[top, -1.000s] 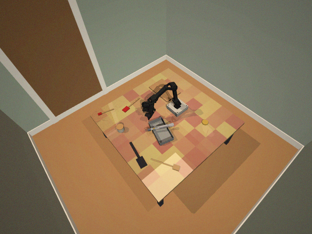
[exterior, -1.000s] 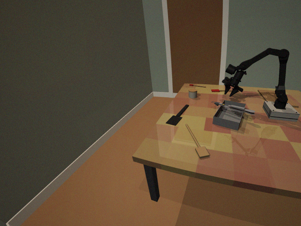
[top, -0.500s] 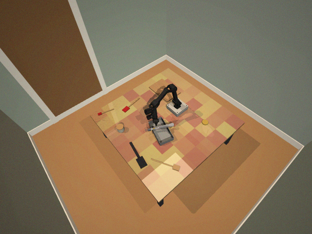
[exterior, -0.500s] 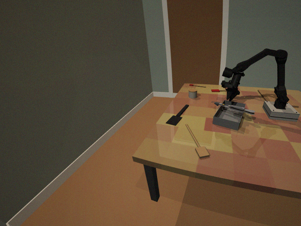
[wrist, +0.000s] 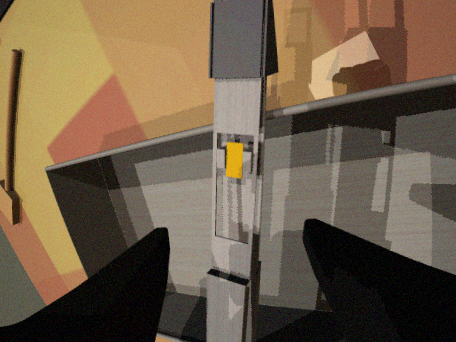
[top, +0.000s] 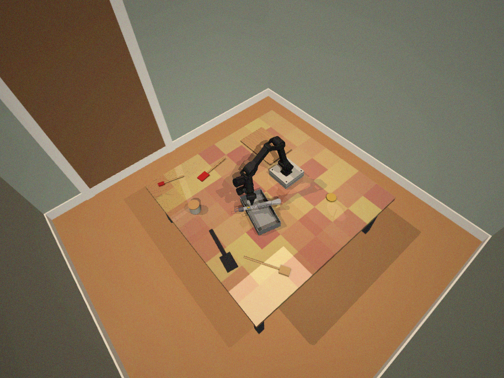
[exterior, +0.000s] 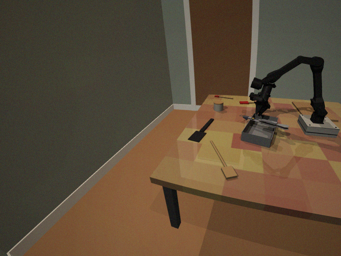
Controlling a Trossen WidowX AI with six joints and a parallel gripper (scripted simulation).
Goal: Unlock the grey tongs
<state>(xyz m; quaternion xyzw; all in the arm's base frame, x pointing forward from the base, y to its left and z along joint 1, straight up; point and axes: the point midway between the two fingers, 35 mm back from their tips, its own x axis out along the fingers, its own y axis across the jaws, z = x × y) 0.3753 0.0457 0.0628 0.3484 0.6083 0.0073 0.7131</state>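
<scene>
Right now the yellow lock piece is 30 mm below my gripper tip and 20 mm ahead of it. The rest, counted from my gripper tip: roasting tin 60 mm below, 50 mm to the left, 30 mm behind; then black spatula 340 mm ahead, 120 mm to the left, 90 mm below; then round wooden-topped pot 290 mm ahead, 270 mm to the right, 60 mm below.
</scene>
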